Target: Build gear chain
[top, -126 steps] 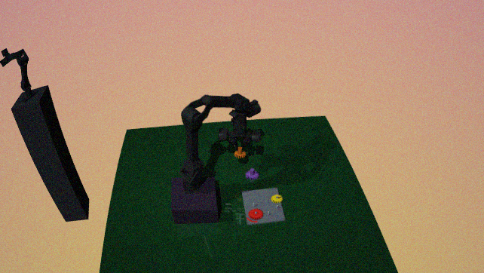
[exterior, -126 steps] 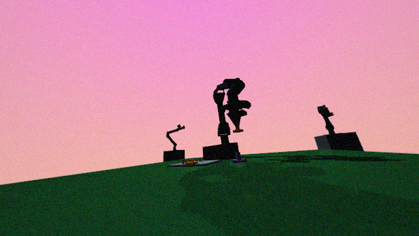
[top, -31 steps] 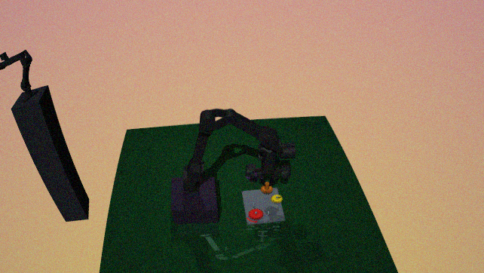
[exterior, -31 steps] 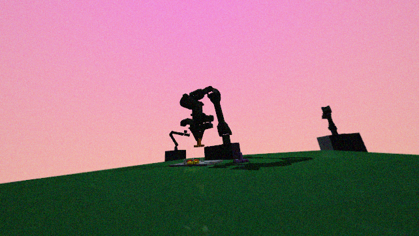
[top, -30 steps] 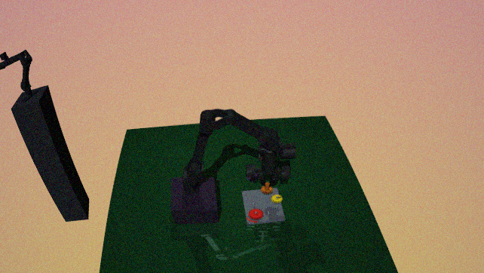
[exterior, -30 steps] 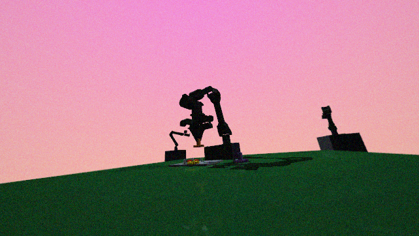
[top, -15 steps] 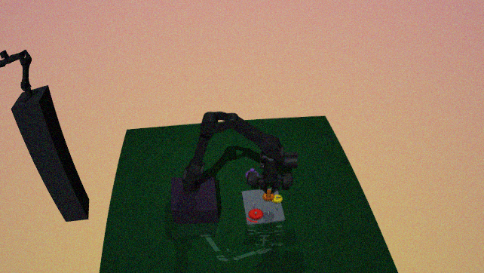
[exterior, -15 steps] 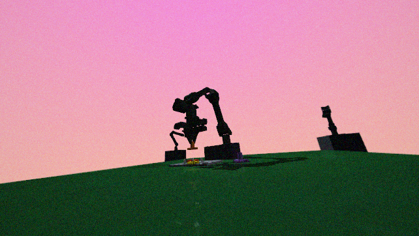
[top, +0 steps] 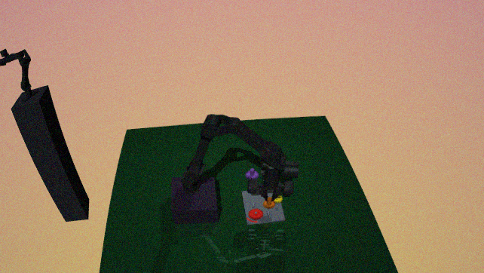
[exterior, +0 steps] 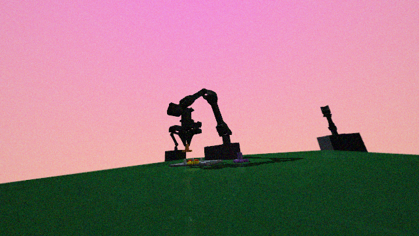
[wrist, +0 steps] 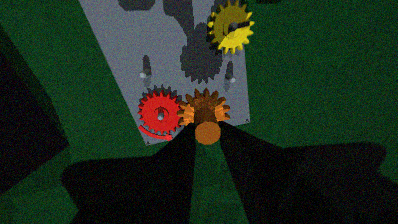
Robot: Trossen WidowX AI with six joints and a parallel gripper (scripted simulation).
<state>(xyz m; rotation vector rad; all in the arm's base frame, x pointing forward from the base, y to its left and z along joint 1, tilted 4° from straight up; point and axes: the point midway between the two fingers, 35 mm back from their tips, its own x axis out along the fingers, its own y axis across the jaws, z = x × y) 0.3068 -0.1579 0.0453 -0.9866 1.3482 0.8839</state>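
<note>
Right now the red gear is 6 cm behind my gripper tip and 7 cm below it. From my gripper tip the other things lie so: orange gear (1 cm below); yellow gear (6 cm ahead, 6 cm to the left, 7 cm below); purple gear (1 cm ahead, 27 cm to the left, 7 cm below).
</note>
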